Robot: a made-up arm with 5 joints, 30 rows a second.
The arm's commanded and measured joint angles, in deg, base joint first. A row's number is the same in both.
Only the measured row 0 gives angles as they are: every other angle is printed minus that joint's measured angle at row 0.
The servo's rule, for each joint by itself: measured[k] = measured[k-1] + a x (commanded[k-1-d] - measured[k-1]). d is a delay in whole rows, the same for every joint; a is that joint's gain. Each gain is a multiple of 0.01, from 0.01 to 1. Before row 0 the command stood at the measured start. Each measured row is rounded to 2 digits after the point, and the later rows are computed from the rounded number. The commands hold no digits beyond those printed.
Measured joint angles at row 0:
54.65, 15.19, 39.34, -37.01, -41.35
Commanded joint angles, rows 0 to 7:
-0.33, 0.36, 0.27, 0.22, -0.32
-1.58, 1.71, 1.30, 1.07, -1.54
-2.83, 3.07, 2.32, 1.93, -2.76
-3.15, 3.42, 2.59, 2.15, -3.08
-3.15, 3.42, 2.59, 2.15, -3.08
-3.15, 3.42, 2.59, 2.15, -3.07
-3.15, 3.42, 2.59, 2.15, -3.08
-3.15, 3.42, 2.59, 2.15, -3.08
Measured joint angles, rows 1 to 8:
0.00, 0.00, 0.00, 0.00, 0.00
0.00, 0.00, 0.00, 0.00, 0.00
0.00, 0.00, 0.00, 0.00, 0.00
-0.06, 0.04, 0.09, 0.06, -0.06
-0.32, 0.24, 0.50, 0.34, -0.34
-0.75, 0.58, 1.12, 0.79, -0.80
-1.16, 0.92, 1.62, 1.17, -1.23
-1.50, 1.22, 1.95, 1.44, -1.58
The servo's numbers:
d 3
a 0.17 0.12 0.34 0.28 0.19

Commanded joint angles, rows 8 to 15:
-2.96, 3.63, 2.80, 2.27, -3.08
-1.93, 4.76, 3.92, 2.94, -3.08
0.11, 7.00, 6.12, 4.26, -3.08
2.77, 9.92, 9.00, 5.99, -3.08
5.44, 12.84, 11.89, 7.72, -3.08
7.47, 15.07, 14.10, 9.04, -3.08
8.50, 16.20, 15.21, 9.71, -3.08
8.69, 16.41, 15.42, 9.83, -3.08
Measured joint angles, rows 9 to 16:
-1.78, 1.48, 2.17, 1.64, -1.86
-2.01, 1.71, 2.31, 1.78, -2.09
-2.20, 1.92, 2.41, 1.88, -2.28
-2.33, 2.13, 2.54, 1.99, -2.43
-2.26, 2.45, 3.01, 2.26, -2.55
-1.86, 3.00, 4.07, 2.82, -2.65
-1.07, 3.83, 5.75, 3.71, -2.73
0.04, 4.91, 7.84, 4.83, -2.80

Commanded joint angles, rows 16 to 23:
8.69, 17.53, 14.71, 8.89, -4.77
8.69, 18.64, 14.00, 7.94, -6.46
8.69, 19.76, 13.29, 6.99, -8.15
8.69, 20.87, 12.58, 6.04, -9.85
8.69, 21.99, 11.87, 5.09, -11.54
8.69, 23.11, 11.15, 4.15, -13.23
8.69, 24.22, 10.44, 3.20, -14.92
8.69, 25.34, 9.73, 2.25, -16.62
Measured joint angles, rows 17 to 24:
1.30, 6.13, 9.97, 6.01, -2.85
2.52, 7.34, 11.75, 7.05, -2.89
3.57, 8.43, 13.00, 7.83, -2.93
4.44, 9.52, 13.58, 8.13, -3.28
5.16, 10.61, 13.72, 8.08, -3.88
5.76, 11.71, 13.57, 7.77, -4.69
6.26, 12.81, 13.23, 7.29, -5.67
6.67, 13.91, 12.77, 6.67, -6.79

